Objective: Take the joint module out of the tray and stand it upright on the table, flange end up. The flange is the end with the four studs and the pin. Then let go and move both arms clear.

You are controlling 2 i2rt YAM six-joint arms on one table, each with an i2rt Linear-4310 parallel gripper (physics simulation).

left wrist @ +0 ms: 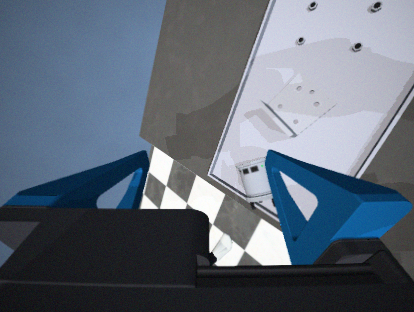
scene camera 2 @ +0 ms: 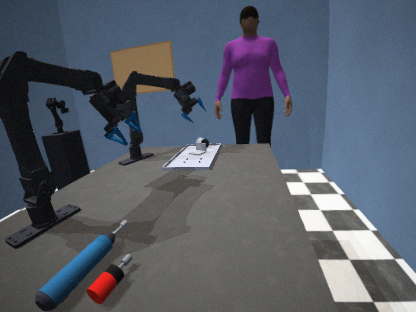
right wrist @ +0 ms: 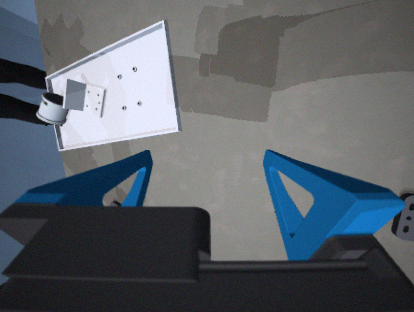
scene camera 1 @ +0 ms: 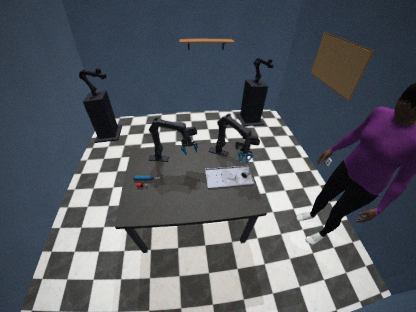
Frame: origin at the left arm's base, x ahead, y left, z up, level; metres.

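Seen in the pictures: left gripper, between the fingertips: (left wrist: 207, 156) (scene camera 2: 199, 116) (scene camera 1: 243, 162); right gripper, between the fingertips: (scene camera 2: 134, 137) (right wrist: 207, 156) (scene camera 1: 191, 153); left arm's base, origin of its link: (scene camera 2: 136, 159) (scene camera 1: 218, 152); right arm's base, origin of its link: (scene camera 2: 46, 224) (scene camera 1: 158, 158).
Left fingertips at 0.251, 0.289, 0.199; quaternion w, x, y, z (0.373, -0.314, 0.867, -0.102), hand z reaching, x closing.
Offsets run from my left fingertips to a thing's middle, as dx, dy, dz. "pt": to the spot under its first point.
The joint module @[-0.038, +0.043, -0.163] (scene camera 1: 244, 175), a short grey cylinder with a black end, lies on its side at the right end of the white tray (scene camera 1: 229, 177). It also shows in scene camera 2 (scene camera 2: 202, 143), in the left wrist view (left wrist: 254, 181) and at the left edge of the right wrist view (right wrist: 56, 112). My left gripper (scene camera 1: 245, 157) is open and empty, hanging above the tray's far right end, over the module; it also shows in scene camera 2 (scene camera 2: 194, 109). My right gripper (scene camera 1: 189, 149) is open and empty, held above the table left of the tray.
A flat bracket plate @[pt +0.026, -0.076, -0.183] (left wrist: 298, 103) and several small nuts (right wrist: 129, 88) lie in the tray. A blue screwdriver @[+0.336, -0.781, -0.179] (scene camera 1: 144, 177) and a red one @[+0.417, -0.775, -0.182] (scene camera 1: 141, 185) lie at the table's left side. A person in purple (scene camera 2: 252, 77) stands beyond the tray end of the table.
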